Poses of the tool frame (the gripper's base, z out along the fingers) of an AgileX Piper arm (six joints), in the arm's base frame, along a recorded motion.
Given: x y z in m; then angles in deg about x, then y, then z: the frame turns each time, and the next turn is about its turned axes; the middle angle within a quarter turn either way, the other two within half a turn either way.
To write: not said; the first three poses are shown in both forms.
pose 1, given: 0.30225 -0.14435 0.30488 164.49 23.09 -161.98
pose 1, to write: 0.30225 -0.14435 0.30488 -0.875 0.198 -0.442 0.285 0.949 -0.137
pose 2, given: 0.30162 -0.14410 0.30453 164.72 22.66 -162.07
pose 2, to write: 0.30162 -0.14410 0.30453 -0.878 0.200 -0.435 0.284 0.949 -0.136
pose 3, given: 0.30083 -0.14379 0.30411 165.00 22.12 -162.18
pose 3, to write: 0.30083 -0.14379 0.30411 -0.882 0.203 -0.425 0.284 0.949 -0.135
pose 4, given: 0.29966 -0.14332 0.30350 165.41 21.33 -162.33
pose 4, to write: 0.29966 -0.14332 0.30350 -0.888 0.206 -0.412 0.283 0.950 -0.133
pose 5, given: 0.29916 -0.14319 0.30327 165.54 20.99 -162.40
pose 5, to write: 0.29916 -0.14319 0.30327 -0.890 0.208 -0.406 0.282 0.950 -0.133
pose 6, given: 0.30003 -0.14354 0.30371 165.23 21.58 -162.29
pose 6, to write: 0.30003 -0.14354 0.30371 -0.886 0.205 -0.416 0.283 0.950 -0.135
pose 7, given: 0.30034 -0.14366 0.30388 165.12 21.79 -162.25
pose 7, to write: 0.30034 -0.14366 0.30388 -0.884 0.204 -0.420 0.283 0.950 -0.135
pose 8, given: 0.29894 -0.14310 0.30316 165.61 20.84 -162.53
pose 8, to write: 0.29894 -0.14310 0.30316 -0.891 0.206 -0.403 0.281 0.950 -0.134
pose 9, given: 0.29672 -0.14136 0.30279 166.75 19.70 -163.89
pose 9, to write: 0.29672 -0.14136 0.30279 -0.904 0.196 -0.379 0.261 0.957 -0.129
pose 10, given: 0.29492 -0.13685 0.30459 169.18 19.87 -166.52
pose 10, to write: 0.29492 -0.13685 0.30459 -0.915 0.167 -0.368 0.219 0.970 -0.105
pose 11, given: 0.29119 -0.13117 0.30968 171.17 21.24 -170.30
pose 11, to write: 0.29119 -0.13117 0.30968 -0.919 0.112 -0.379 0.157 0.983 -0.091
